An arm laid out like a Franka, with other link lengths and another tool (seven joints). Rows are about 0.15 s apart.
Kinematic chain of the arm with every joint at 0, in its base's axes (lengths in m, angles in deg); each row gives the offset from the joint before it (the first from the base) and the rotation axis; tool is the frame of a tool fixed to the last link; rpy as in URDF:
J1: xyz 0 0 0.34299 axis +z
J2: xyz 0 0 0 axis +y
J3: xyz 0 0 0.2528 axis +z
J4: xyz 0.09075 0 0 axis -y
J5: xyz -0.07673 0 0.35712 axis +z
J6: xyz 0 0 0 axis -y
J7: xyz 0.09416 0 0 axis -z
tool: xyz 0.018 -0.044 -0.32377 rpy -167.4 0 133.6
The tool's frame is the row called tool.
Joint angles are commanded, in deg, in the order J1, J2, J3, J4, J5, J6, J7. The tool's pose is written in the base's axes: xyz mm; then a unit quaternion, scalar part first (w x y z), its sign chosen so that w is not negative. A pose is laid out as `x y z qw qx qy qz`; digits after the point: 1 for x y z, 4 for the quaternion.
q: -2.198, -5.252, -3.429, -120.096, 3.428, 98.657, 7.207
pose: 429.9 -69.1 179.8 0.1950 -0.4776 -0.8479 0.1224
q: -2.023, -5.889, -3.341, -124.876, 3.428, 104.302, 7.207
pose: 429.3 -67.8 155.4 0.1830 -0.4799 -0.8499 0.1182
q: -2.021, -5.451, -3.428, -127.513, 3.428, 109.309, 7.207
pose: 436.2 -70.1 137.3 0.1678 -0.4849 -0.8509 0.1122
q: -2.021, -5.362, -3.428, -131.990, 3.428, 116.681, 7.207
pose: 441.8 -72.3 112.3 0.1455 -0.4911 -0.8526 0.1038
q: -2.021, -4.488, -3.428, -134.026, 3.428, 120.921, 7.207
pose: 445.2 -73.9 95.9 0.1346 -0.4942 -0.8530 0.1005
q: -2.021, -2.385, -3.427, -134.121, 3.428, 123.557, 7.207
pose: 450.3 -75.6 81.4 0.1305 -0.4958 -0.8527 0.1005
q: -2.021, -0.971, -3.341, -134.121, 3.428, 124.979, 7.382
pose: 452.0 -75.9 71.6 0.1300 -0.4971 -0.8518 0.1017
